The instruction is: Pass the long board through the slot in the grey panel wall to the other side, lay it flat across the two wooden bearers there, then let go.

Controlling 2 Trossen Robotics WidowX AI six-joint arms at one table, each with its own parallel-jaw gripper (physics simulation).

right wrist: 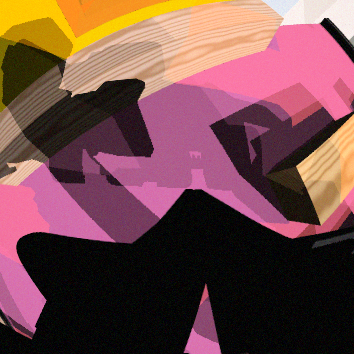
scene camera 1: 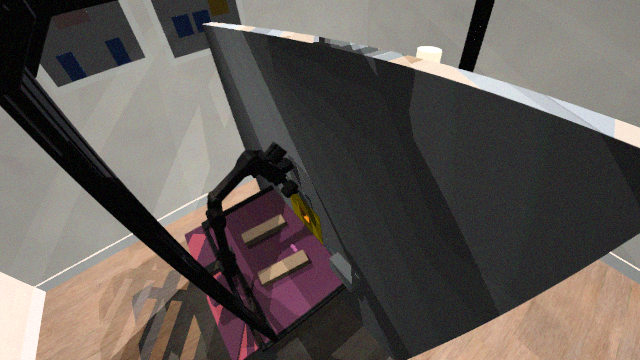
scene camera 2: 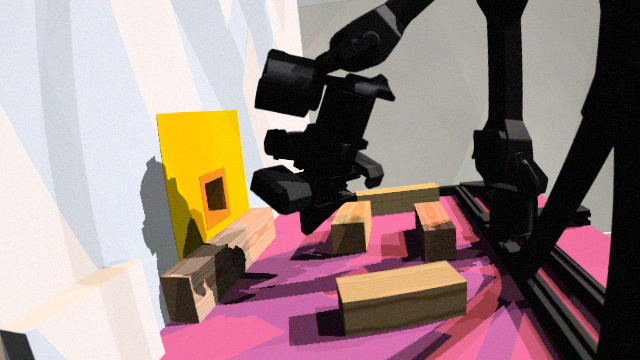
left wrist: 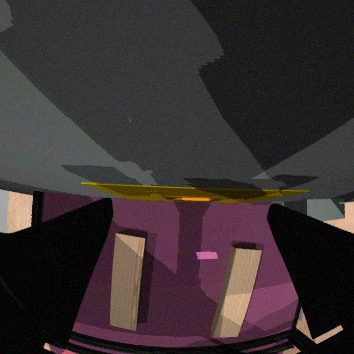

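Pixels of known places: left gripper, between the fingertips: (left wrist: pixel 194 210); right gripper, between the fingertips: (right wrist: pixel 191 197) (scene camera 2: pixel 305 233); left arm's base, origin of its link: (scene camera 1: pixel 231 270); right arm's base, origin of its link: (scene camera 2: pixel 515 231).
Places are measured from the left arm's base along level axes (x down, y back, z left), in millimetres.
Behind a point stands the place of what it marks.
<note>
The long wooden board (scene camera 2: pixel 229 250) {x -28, y -522, z -86 mm} (right wrist: pixel 158 49) {x -34, y -522, z -19 mm} lies flat on the pink mat (scene camera 2: pixel 229 336) {x 19, y -567, z -228 mm} at the foot of the wall. It sits just under the yellow plate (scene camera 2: pixel 186 143) {x -174, y -483, z -89 mm} with the orange-framed slot (scene camera 2: pixel 216 193) {x -88, y -470, z 12 mm} (right wrist: pixel 91 14) {x -63, y -484, z -49 mm}. My right gripper (scene camera 2: pixel 311 221) {x -38, y -620, z -53 mm} (right wrist: pixel 191 197) {x -38, y -620, z -53 mm} is shut and empty; it hangs above the mat, apart from the board. On the other side of the grey panel wall (scene camera 1: pixel 390 161) {x -701, y -433, z -446 mm}, my left gripper (scene camera 1: pixel 290 186) {x -298, y -409, z 2 mm} (left wrist: pixel 194 210) {x -298, y -409, z 2 mm} is open and empty, close to the slot (left wrist: pixel 193 199) {x -63, y -431, z -27 mm}. Below it the two wooden bearers (scene camera 1: pixel 263 228) {x -19, y -238, z 102 mm} (scene camera 1: pixel 283 267) {x -19, y -210, z -149 mm} (left wrist: pixel 127 281) {x -19, y -251, z 100 mm} (left wrist: pixel 237 291) {x -19, y -228, z -141 mm} lie bare.
Several wooden blocks stand on the right arm's mat: a near one (scene camera 2: pixel 401 296) {x -16, y -741, z -212 mm}, two short ones (scene camera 2: pixel 351 226) {x -23, y -672, z 20 mm} (scene camera 2: pixel 436 230) {x -24, y -792, z -35 mm} and a far one (scene camera 2: pixel 398 198) {x -10, y -744, z 242 mm}. A black post (scene camera 1: pixel 193 275) {x -626, y -27, z -374 mm} crosses scene camera 1. A grey foot block (scene camera 1: pixel 341 266) {x -81, y -400, z -332 mm} stands at the wall's base.
</note>
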